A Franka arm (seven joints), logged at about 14 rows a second.
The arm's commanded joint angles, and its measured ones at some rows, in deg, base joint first. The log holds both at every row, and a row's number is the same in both.
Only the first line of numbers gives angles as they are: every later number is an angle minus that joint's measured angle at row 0.
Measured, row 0: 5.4 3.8 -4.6 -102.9 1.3 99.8 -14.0
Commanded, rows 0 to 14: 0.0 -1.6 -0.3 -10.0 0.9 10.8 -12.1; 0.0 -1.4 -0.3 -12.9 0.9 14.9 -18.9; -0.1 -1.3 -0.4 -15.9 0.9 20.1 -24.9; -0.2 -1.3 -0.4 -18.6 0.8 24.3 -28.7; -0.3 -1.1 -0.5 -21.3 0.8 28.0 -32.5; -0.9 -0.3 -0.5 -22.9 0.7 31.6 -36.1; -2.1 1.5 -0.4 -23.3 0.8 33.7 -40.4; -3.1 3.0 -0.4 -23.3 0.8 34.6 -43.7; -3.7 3.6 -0.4 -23.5 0.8 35.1 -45.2; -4.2 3.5 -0.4 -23.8 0.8 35.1 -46.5; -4.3 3.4 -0.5 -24.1 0.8 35.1 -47.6; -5.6 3.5 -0.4 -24.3 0.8 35.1 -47.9; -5.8 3.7 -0.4 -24.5 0.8 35.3 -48.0; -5.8 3.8 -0.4 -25.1 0.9 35.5 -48.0; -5.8 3.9 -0.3 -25.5 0.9 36.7 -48.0
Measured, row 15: -5.5 4.1 -0.6 -24.2 0.0 34.6 -46.5
